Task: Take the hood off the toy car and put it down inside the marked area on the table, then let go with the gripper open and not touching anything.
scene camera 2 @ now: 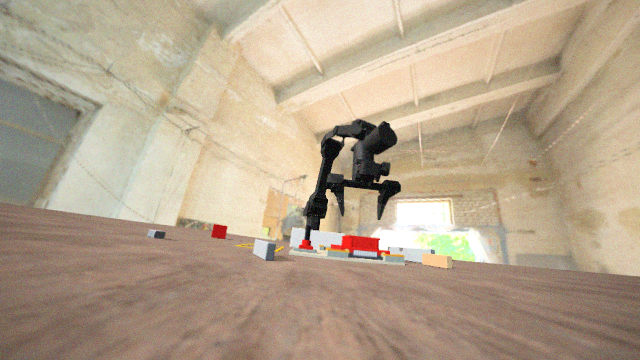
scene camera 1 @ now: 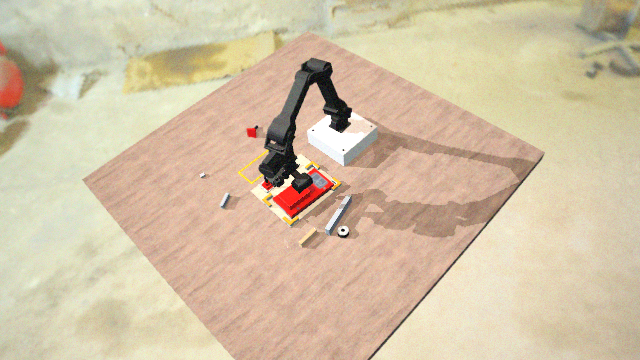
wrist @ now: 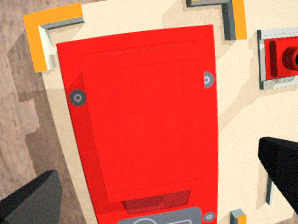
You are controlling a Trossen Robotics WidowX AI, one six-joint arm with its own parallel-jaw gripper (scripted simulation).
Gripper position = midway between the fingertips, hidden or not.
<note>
My gripper (scene camera 2: 360, 218) is open, holding nothing.
My gripper also shows in scene camera 1 (scene camera 1: 291, 185) and in the wrist view (wrist: 163, 164).
</note>
